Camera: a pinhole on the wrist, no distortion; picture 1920 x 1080 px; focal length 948.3 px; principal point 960.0 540.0 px. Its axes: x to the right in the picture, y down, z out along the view. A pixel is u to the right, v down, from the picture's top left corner.
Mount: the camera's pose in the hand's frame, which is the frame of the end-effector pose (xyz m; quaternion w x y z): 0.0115 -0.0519 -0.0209 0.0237 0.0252 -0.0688 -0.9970
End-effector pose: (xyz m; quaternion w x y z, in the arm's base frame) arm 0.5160 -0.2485 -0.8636 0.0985 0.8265 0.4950 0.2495
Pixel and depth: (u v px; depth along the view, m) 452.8 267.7 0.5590
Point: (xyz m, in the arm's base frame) 1.0407 -0.0650 -1.1451
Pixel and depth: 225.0 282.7 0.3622
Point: 0.8748 -0.0412 -1.0232
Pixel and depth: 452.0 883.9 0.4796
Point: 0.7499 0.0808 -1.2639
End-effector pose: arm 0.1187 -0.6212 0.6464 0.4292 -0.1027 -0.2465 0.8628
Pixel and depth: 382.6 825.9 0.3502
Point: -0.0782 -0.5231 1.0041
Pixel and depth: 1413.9 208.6 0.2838
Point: 0.0593 -0.8554 0.8070
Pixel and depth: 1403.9 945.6 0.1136
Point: 0.1694 -0.6450 0.7717
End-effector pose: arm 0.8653 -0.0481 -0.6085 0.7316 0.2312 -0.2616 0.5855
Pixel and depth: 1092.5 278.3 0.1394
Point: 0.8458 -0.1312 -0.5358
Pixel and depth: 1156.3 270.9 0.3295
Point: 0.7389 -0.2749 -0.4386
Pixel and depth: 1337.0 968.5 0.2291
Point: 0.9506 -0.2778 -0.5063
